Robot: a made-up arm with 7 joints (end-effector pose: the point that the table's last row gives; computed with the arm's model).
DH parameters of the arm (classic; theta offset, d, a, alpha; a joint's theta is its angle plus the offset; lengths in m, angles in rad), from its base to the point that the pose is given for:
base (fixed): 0.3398 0 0.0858 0
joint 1: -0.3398 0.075 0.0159 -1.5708
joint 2: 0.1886 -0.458 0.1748 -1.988
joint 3: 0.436 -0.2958 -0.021 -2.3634
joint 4: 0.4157 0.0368 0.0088 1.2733
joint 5: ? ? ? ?
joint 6: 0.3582 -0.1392 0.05 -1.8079
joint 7: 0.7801 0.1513 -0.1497 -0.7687
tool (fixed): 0.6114 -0.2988 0 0
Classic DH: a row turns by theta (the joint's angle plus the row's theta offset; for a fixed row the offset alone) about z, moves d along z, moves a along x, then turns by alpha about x.
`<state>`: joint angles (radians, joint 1 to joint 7).
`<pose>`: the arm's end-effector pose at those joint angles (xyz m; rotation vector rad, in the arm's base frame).
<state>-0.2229 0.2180 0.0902 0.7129 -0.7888 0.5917 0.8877</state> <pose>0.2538 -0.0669 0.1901 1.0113 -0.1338 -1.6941</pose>
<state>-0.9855 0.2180 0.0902 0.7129 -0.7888 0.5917 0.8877</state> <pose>0.1399 -0.1599 0.1901 1.0255 -0.5775 -2.3728</pose>
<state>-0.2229 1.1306 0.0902 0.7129 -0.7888 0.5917 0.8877</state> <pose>0.2767 -0.0721 0.0079 0.3166 0.6236 -2.0320</pose>
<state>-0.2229 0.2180 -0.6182 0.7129 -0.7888 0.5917 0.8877</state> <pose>0.0882 -0.1336 0.3023 0.9559 0.5449 -1.2794</pose>
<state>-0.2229 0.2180 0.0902 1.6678 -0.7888 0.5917 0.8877</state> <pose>0.0527 -0.1826 0.1521 1.0386 0.1331 -0.7264</pose>
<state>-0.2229 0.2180 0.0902 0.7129 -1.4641 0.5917 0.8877</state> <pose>0.1855 -0.0966 0.1535 0.2687 0.0446 -1.8978</pose>
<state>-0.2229 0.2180 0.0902 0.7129 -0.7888 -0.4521 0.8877</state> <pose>0.4063 -0.2881 0.1463 0.7313 -1.3207 -1.8942</pose>
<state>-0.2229 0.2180 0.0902 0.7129 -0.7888 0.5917 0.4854</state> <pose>0.2814 -0.0984 0.2834 1.3909 0.0288 -1.8322</pose>
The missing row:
joint 5: -0.1267 -0.0799 -0.0583 -1.5708
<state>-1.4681 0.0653 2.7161 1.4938 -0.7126 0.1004 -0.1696</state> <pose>-0.1376 -0.4308 0.3270 0.8138 2.8495 0.5113</pose>
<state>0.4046 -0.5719 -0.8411 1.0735 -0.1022 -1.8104 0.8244</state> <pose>0.4289 -0.2252 0.5160 2.4380 -0.7389 -1.5749</pose>
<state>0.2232 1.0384 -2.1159 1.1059 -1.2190 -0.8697 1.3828</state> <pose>0.2749 -0.1932 -0.0153 0.8513 0.9598 -0.3622</pose>
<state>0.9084 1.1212 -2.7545 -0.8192 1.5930 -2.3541 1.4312</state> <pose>0.4474 -0.1801 -0.1632 -1.1751 -1.1987 -1.2698</pose>
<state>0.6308 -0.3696 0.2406 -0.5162 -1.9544 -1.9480 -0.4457</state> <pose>0.4932 -0.0981 0.4668 0.7132 -1.9243 -0.9611</pose>
